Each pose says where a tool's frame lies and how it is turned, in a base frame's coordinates. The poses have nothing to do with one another.
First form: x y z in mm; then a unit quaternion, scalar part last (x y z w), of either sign.
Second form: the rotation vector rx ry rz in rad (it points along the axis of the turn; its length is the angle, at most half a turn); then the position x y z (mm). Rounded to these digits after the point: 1 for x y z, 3 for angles.
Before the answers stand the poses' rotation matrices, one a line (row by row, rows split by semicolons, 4 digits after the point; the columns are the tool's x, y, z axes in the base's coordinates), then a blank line. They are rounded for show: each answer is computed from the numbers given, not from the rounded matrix.
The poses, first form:
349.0 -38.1 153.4 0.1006 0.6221 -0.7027 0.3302
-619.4 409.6 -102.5 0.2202 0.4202 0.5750 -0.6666
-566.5 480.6 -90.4 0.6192 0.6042 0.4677 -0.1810
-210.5 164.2 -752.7 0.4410 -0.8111 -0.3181 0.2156
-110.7 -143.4 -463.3 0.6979 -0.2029 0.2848 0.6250
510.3 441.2 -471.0 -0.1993 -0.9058 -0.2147 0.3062
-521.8 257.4 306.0 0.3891 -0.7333 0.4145 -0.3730
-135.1 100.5 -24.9 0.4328 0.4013 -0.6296 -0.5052
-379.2 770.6 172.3 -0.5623 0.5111 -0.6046 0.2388
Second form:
-0.7617 0.5893 0.2695; -0.3389 -0.0079 -0.9408; -0.5522 -0.8079 0.2057
-0.0143 0.9516 -0.3070; -0.5815 0.2418 0.7768; 0.8134 0.1897 0.5499
-0.1676 0.9176 0.3605; 0.5790 -0.2043 0.7893; 0.7979 0.3410 -0.4970
-0.5181 -0.5782 -0.6303; -0.8525 0.4087 0.3259; 0.0692 0.7062 -0.7047
0.7554 -0.6392 0.1439; 0.0728 -0.1364 -0.9880; 0.6512 0.7568 -0.0565
-0.7331 0.4925 -0.4691; 0.2296 0.8284 0.5110; 0.6403 0.2669 -0.7203
-0.4190 -0.2614 0.8695; -0.8798 0.3536 -0.3176; -0.2245 -0.8981 -0.3782
-0.1149 -0.2888 -0.9505; 0.9835 -0.1674 -0.0680; -0.1395 -0.9426 0.3033
-0.2536 -0.2860 0.9241; -0.8636 -0.3635 -0.3495; 0.4358 -0.8866 -0.1548

0.263 1.627 -1.838 349.0 -38.1 153.4
-0.497 -0.948 -1.298 -619.4 409.6 -102.5
-1.749 -1.706 -1.321 -566.5 480.6 -90.4
1.223 -2.248 -0.882 -210.5 164.2 -752.7
1.602 -0.466 0.654 -110.7 -143.4 -463.3
-0.527 -2.397 -0.568 510.3 441.2 -471.0
-0.997 1.879 -1.062 -521.8 257.4 306.0
-1.044 -0.968 1.519 -135.1 100.5 -24.9
-1.540 1.400 -1.656 -379.2 770.6 172.3

